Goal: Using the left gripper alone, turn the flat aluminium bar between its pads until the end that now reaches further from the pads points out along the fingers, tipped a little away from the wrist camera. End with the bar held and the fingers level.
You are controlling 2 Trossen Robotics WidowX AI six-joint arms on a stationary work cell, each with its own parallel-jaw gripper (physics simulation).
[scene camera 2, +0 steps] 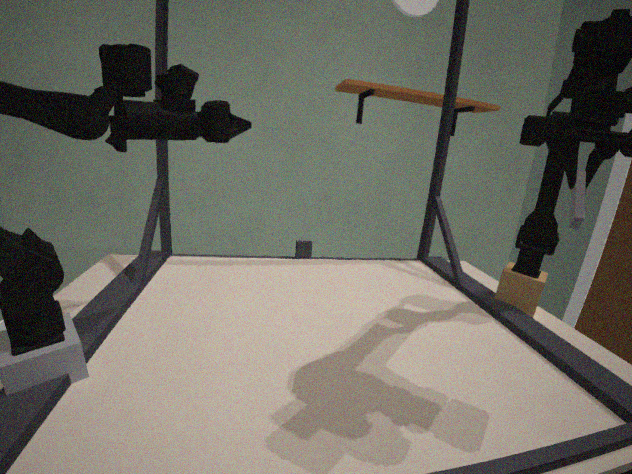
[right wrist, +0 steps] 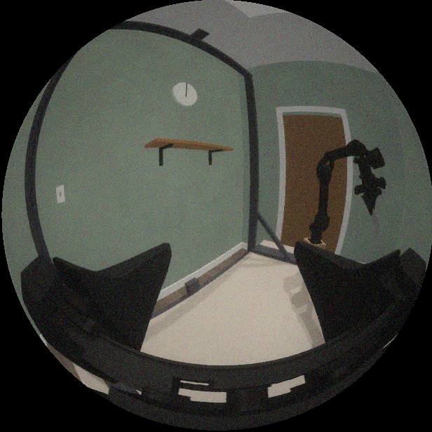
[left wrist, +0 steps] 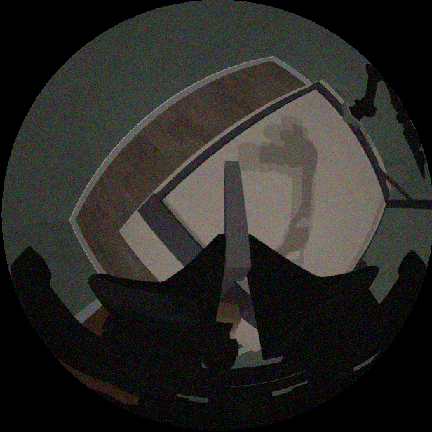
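Seen in the pictures: left gripper, fingertip midpoint: (scene camera 2: 577, 189); right gripper, fingertip midpoint: (scene camera 2: 236, 125); left arm's base at its link origin: (scene camera 2: 526, 271); right arm's base at its link origin: (scene camera 2: 37, 337).
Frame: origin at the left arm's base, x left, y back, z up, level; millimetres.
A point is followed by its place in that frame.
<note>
The flat aluminium bar (scene camera 2: 578, 204) {z 216, x 62, y -357 mm} (left wrist: 234, 210) (right wrist: 376, 222) is held by my left gripper (scene camera 2: 579, 186) {z 234, x 56, y -313 mm} (left wrist: 233, 240) (right wrist: 371, 214), which is shut on it and points downward at the right of the scene view. In that view, the bar's visible length hangs below the fingertips, roughly along the fingers. In the left wrist view, its long part reaches up the picture from between the pads, and its near end shows just below the fingertips. The pads hide part of it. My right gripper (scene camera 2: 249, 124) {z 281, x -467, y -559 mm} (right wrist: 234, 249) is open and empty, far from the bar.
The pale table top (scene camera 2: 229, 331) {z -102, x -389, y -620 mm} (left wrist: 330, 190) (right wrist: 230, 320) lies below, bearing arm shadows. Dark frame posts (scene camera 2: 445, 137) {z 324, x -321, y 101 mm} (right wrist: 253, 165) rise at its corners. A wooden wall shelf (scene camera 2: 403, 93) (right wrist: 190, 145) hangs behind. The left arm stands on a tan block (scene camera 2: 520, 291) {z -39, x 4, y -50 mm}.
</note>
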